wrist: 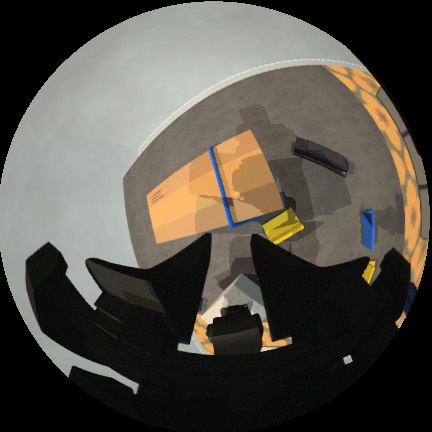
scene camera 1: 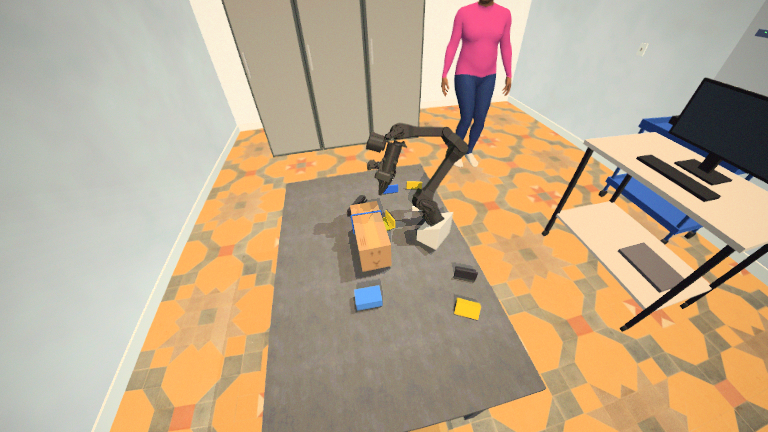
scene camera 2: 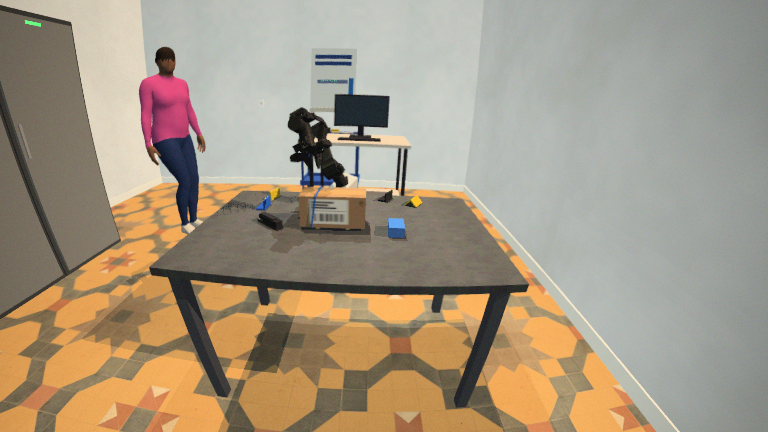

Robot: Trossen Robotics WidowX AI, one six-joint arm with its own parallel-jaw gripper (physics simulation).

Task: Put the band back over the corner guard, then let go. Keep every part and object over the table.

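Pixels of known places: gripper, fingertip midpoint: [wrist: 231, 238] [scene camera 1: 380, 194] [scene camera 2: 315, 170]; arm's base, origin of the base link: [wrist: 235, 317] [scene camera 1: 435, 220] [scene camera 2: 342, 182].
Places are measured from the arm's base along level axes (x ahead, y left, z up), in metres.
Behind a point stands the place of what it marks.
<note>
A brown box [scene camera 1: 370, 239] @(z 0.044, x 0.295, y 0.038 m) [scene camera 2: 357, 213] @(z -0.020, x 0.345, y 0.046 m) [wrist: 182, 202] @(z 0.044, x 0.276, y -0.027 m) stands on the dark table [scene camera 1: 322, 370] @(z -0.096, x 0.566, y 0.374 m) [scene camera 2: 343, 263] @(z -0.096, x 0.574, y -0.019 m). A blue band [scene camera 1: 366, 213] @(z 0.047, x 0.268, y -0.100 m) [scene camera 2: 313, 208] @(z -0.003, x 0.331, y -0.121 m) [wrist: 220, 185] @(z 0.050, x 0.263, y -0.103 m) crosses its top near one end. In the wrist view the band bends at the box's arm-side edge and runs along that edge towards a yellow corner guard [scene camera 1: 388, 220] @(z -0.089, x 0.153, y -0.161 m) [wrist: 283, 226] @(z -0.089, x 0.161, y -0.152 m). The guard is beside the box on the arm's side; whether it touches band or box I cannot tell. My gripper [scene camera 1: 381, 191] @(z 0.112, x 0.199, y -0.117 m) [wrist: 231, 238] @(z 0.112, x 0.199, y -0.117 m) is partly open and empty, above the table beyond the box's banded end.
A black stapler-like object [scene camera 1: 357, 205] [scene camera 2: 270, 220] @(z -0.066, x 0.293, y -0.301 m) [wrist: 320, 156] @(z -0.062, x 0.260, y -0.296 m) lies off the banded end. A blue angled piece [scene camera 1: 390, 189] @(z -0.072, x 0.068, y -0.360 m) [wrist: 368, 229] @(z -0.065, x 0.070, y -0.360 m) and a yellow one [scene camera 1: 414, 185] @(z -0.071, x -0.062, y -0.342 m) [wrist: 369, 271] @(z -0.058, x -0.038, y -0.354 m) are farther off. A blue block [scene camera 1: 368, 298] @(z -0.056, x 0.364, y 0.209 m) [scene camera 2: 396, 227] @(z -0.056, x 0.401, y 0.187 m) lies off the other end.
</note>
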